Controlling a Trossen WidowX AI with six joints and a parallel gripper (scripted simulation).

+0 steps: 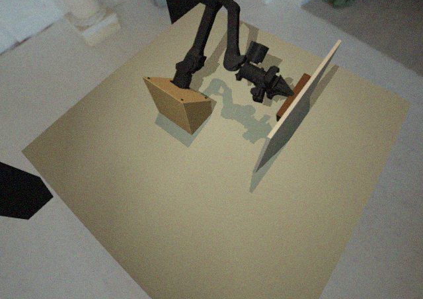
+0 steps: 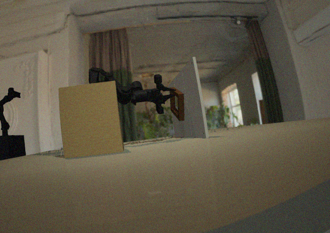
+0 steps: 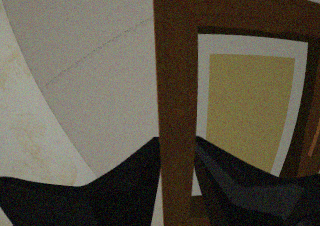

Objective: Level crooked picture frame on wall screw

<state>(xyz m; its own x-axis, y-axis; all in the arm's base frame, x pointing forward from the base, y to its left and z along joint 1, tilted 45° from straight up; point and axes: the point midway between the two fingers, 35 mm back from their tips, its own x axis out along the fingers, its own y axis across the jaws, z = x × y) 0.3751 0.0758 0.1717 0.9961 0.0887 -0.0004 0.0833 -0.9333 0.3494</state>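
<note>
The brown picture frame lies 5 cm below my gripper tip, 2 cm to the left of it and 1 cm ahead of it. Round my gripper tip: white wall panel (7 cm below, 2 cm ahead).
</note>
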